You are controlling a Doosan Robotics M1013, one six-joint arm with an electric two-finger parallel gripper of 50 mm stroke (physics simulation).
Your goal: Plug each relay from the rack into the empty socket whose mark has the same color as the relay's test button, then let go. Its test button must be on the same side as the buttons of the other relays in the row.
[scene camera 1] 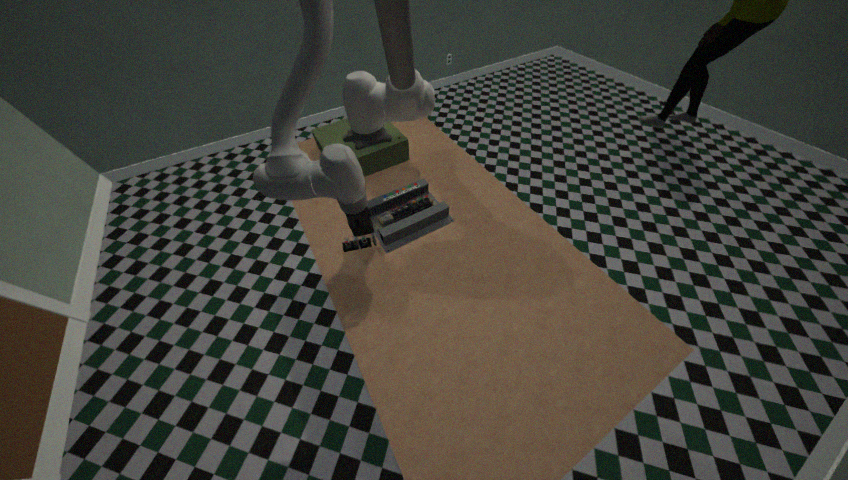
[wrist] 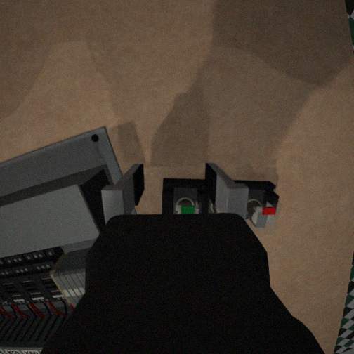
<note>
In view: my gripper (wrist: 174, 175), a relay (wrist: 186, 200) and a black relay rack (wrist: 167, 185).
</note>
